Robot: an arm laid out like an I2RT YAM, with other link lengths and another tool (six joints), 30 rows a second.
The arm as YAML. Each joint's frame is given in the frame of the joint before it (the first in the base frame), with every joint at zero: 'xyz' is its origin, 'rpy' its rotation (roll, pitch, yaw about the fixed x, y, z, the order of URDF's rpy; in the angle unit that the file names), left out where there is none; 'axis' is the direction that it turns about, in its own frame. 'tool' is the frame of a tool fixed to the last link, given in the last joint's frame.
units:
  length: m
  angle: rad
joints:
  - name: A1
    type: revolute
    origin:
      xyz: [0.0, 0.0, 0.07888]
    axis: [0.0, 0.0, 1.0]
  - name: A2
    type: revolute
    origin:
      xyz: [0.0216, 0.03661, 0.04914]
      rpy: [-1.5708, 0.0, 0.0]
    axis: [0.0, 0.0, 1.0]
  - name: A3
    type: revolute
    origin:
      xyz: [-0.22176, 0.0, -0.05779]
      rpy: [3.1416, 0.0, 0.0]
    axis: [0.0, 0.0, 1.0]
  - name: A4
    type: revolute
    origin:
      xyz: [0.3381, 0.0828, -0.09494]
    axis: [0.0, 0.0, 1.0]
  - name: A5
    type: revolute
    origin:
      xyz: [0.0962, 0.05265, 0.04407]
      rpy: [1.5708, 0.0, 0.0]
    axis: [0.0, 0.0, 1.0]
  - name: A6
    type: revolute
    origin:
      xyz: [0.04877, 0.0, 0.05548]
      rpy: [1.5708, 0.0, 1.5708]
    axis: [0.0, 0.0, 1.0]
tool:
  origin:
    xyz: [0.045, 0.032, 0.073]
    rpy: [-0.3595, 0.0, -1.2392]
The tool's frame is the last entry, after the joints.
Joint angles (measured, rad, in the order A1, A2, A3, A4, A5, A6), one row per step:
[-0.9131, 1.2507, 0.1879, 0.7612, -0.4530, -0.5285]
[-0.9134, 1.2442, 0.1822, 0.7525, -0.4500, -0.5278]
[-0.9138, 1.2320, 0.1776, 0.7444, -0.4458, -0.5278]
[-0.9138, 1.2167, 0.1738, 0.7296, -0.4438, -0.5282]
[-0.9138, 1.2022, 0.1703, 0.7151, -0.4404, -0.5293]
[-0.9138, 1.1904, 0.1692, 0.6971, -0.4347, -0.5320]
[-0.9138, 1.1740, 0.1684, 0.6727, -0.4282, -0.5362]
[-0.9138, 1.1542, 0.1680, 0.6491, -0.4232, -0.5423]
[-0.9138, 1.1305, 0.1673, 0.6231, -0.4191, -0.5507]
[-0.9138, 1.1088, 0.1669, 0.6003, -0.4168, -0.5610]
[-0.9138, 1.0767, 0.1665, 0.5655, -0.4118, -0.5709]
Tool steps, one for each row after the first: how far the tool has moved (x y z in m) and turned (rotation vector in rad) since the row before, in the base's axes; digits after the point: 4 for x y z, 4 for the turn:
[-0.0015, 0.0011, -0.0020, 0.0063, 0.0053, -0.0034]
[-0.0010, 0.0001, 0.0008, -0.0004, 0.0013, -0.0044]
[-0.0005, 0.0003, 0.0009, 0.0019, 0.0027, -0.0018]
[-0.0007, 0.0001, 0.0008, 0.0012, 0.0034, -0.0029]
[-0.0008, -0.0002, 0.0002, 0.0024, 0.0070, -0.0046]
[-0.0008, -0.0004, 0.0008, 0.0021, 0.0088, -0.0049]
[-0.0003, -0.0007, 0.0026, -0.0029, 0.0065, -0.0029]
[-0.0002, -0.0008, 0.0035, -0.0056, 0.0065, -0.0013]
[0.0001, -0.0007, 0.0037, -0.0080, 0.0060, 0.0010]
[-0.0002, -0.0009, 0.0051, -0.0069, 0.0075, -0.0017]

